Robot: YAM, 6 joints.
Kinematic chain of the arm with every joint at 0, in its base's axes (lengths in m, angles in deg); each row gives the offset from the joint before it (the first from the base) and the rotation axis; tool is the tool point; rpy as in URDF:
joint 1: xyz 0 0 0.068 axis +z
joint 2: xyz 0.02 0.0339 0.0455 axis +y
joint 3: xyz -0.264 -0.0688 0 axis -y
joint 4: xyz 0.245 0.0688 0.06 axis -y
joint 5: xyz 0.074 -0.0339 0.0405 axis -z
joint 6: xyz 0.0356 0 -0.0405 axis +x
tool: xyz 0 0 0 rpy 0 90 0
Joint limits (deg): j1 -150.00..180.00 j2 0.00..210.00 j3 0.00..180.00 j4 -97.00..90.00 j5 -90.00..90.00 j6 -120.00..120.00
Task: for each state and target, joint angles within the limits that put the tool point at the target. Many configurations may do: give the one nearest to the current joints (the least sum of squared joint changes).
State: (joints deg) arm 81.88 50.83 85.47 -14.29 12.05 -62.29
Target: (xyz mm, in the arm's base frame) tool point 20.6 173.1 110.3
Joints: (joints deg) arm 85.32 75.00 24.42 -28.53 10.38 -62.29
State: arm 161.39 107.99 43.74 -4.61 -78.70 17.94
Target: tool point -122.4 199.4 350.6
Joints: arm 112.85 63.97 54.63 -5.13 -83.37 17.94
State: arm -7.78 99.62 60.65 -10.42 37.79 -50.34
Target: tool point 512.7 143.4 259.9
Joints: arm 17.55 127.64 105.91 6.42 30.18 -50.34
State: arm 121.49 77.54 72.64 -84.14 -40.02 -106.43
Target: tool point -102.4 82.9 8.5
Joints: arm 132.11 136.55 36.34 -60.08 -34.94 -106.43
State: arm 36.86 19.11 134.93 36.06 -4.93 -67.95
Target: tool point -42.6 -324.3 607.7
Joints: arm 82.51 38.79 132.72 32.23 0.04 -67.95
